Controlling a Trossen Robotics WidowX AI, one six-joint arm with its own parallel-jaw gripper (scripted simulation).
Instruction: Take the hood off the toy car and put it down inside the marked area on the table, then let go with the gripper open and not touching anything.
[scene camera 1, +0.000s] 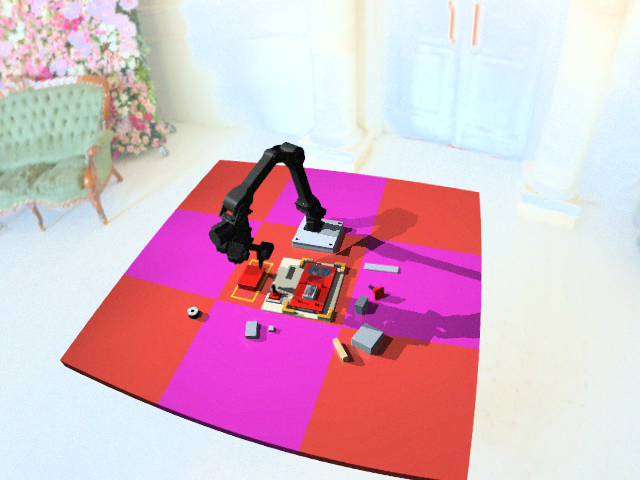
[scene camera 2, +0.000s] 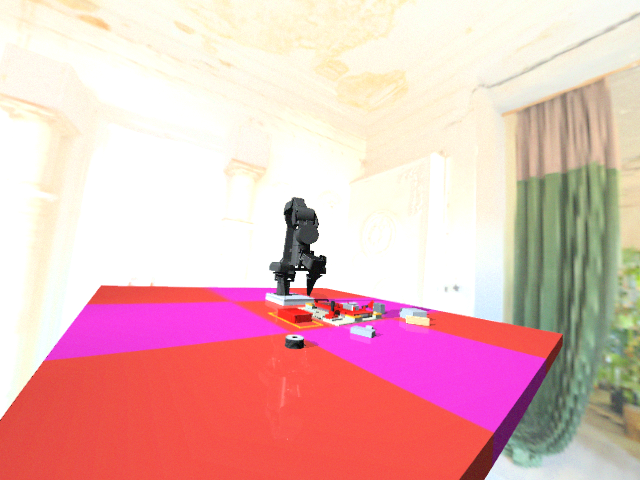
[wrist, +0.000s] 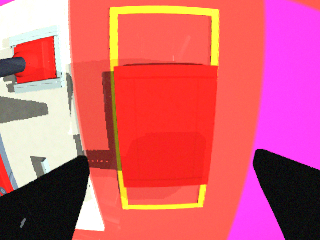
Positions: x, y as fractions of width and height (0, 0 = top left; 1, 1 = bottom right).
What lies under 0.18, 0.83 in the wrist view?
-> My gripper.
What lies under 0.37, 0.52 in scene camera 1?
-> My gripper.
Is my gripper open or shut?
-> Open.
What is my gripper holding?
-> Nothing.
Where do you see my gripper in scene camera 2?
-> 0.46, 0.62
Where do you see a red hood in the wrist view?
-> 0.52, 0.47
